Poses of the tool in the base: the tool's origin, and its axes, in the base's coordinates. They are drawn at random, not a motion.
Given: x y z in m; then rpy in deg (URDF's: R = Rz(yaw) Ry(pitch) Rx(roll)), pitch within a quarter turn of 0, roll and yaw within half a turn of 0.
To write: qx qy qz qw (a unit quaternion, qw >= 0); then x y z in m. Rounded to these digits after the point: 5 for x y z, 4 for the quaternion.
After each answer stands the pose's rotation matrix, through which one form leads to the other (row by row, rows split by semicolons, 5 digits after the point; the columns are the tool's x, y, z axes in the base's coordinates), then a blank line. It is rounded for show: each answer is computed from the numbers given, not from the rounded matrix.
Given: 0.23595, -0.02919, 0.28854, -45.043, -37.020, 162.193
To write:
0.2335, -0.4042, 0.8466, 0.2557, 0.23595, -0.02919, 0.28854
-0.76017 -0.62173 0.18864; 0.24417 -0.54243 -0.80384; 0.60209 -0.56500 0.56415

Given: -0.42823, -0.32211, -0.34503, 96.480, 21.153, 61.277
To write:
0.5686, 0.4789, 0.2158, 0.6331, -0.42823, -0.32211, -0.34503
0.44819 0.27128 0.85178; 0.81786 0.26020 -0.51322; -0.36086 0.92666 -0.10525

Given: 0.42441, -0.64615, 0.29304, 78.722, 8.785, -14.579
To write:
0.6347, -0.0215, -0.1460, 0.7585, 0.42441, -0.64615, 0.29304
0.95645 0.19418 -0.21795; -0.24876 0.15157 -0.95663; -0.15273 0.96918 0.19328

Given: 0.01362, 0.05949, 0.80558, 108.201, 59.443, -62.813
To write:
0.7519, -0.1185, -0.6081, 0.2253, 0.01362, 0.05949, 0.80558
0.23228 0.09592 -0.96791; -0.45223 -0.87037 -0.19478; -0.86112 0.48296 -0.15880

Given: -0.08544, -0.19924, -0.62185, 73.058, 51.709, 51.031
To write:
0.3325, 0.5470, 0.0772, 0.7644, -0.08544, -0.19924, -0.62185
0.38970 0.24562 0.88758; 0.48177 0.76701 -0.42378; -0.78487 0.59276 0.18057

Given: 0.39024, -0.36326, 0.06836, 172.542, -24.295, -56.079
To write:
0.8546, -0.4707, 0.1554, 0.1548, 0.39024, -0.36326, 0.06836
0.50863 -0.85259 0.11995; -0.75632 -0.50901 -0.41096; 0.41143 0.11830 -0.90373

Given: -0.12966, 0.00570, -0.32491, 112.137, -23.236, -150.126
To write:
0.1009, -0.8142, -0.4852, 0.3024, -0.12966, 0.00570, -0.32491
-0.79679 0.12919 -0.59029; -0.45769 0.50877 0.72915; 0.39452 0.85115 -0.34626

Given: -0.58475, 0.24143, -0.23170, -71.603, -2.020, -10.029
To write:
-0.5839, 0.0369, -0.0812, 0.8069, -0.58475, 0.24143, -0.23170
0.98411 0.08790 0.15429; -0.17404 0.30495 0.93633; 0.03525 -0.94830 0.31540

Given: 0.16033, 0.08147, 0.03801, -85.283, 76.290, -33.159
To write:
-0.3810, 0.5875, 0.2359, 0.6739, 0.16033, 0.08147, 0.03801
0.19841 -0.76557 0.61199; -0.12963 0.59842 0.79062; -0.97151 -0.23620 0.01949

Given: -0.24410, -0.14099, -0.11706, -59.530, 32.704, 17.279
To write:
-0.5077, 0.1701, 0.2633, 0.8025, -0.24410, -0.14099, -0.11706
0.80350 -0.59528 0.00561; 0.24994 0.34588 0.90438; -0.54030 -0.72526 0.42670

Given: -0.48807, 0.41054, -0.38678, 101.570, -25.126, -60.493
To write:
0.5840, -0.4997, -0.1653, 0.6180, -0.48807, 0.41054, -0.38678
0.44592 -0.37943 -0.81067; -0.78794 0.26324 -0.55664; 0.42461 0.88698 -0.18159

